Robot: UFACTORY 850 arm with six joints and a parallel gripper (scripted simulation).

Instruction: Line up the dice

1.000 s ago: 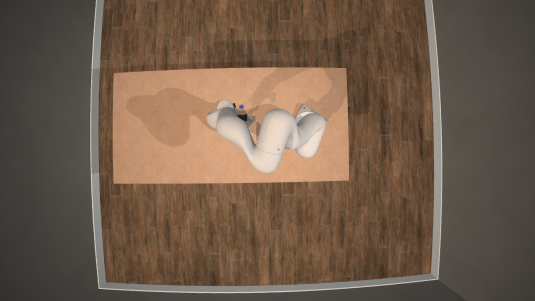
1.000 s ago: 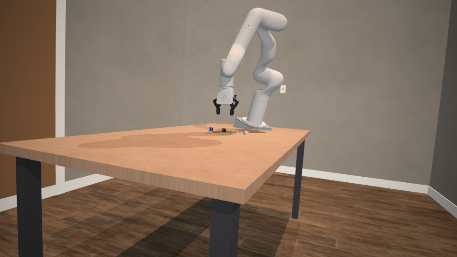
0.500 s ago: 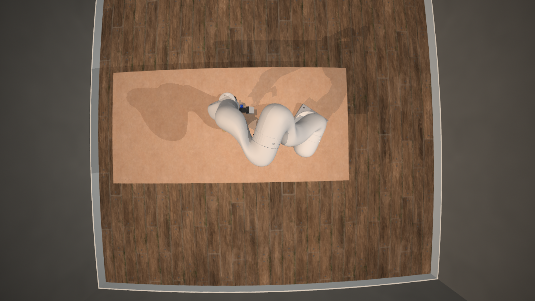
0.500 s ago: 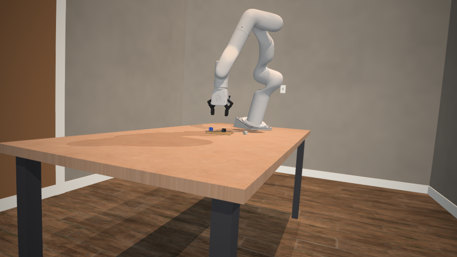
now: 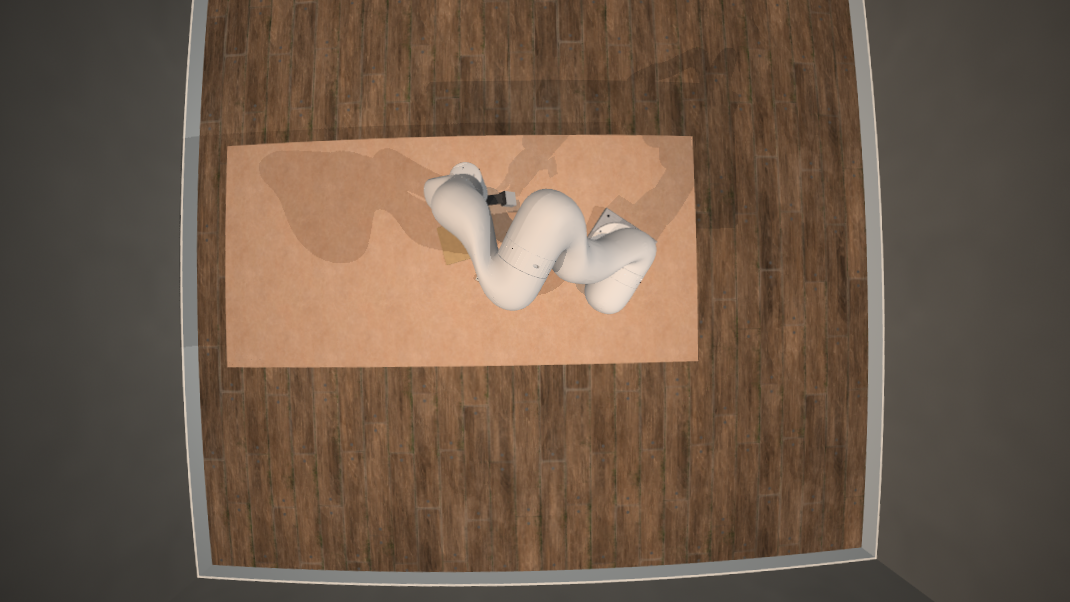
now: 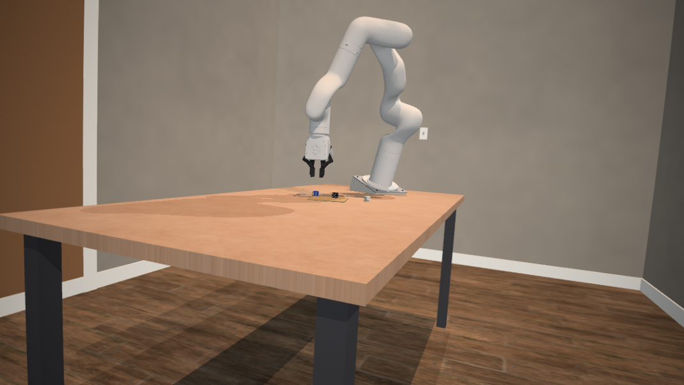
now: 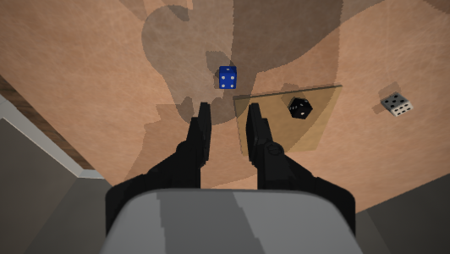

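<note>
The blue die is 9 cm below my hand. Also, from my hand: black die (11 cm to the left, 8 cm below, 2 cm ahead); then white die (23 cm to the left, 9 cm below, 2 cm behind); then mat (11 cm to the left, 10 cm below, 7 cm ahead).
</note>
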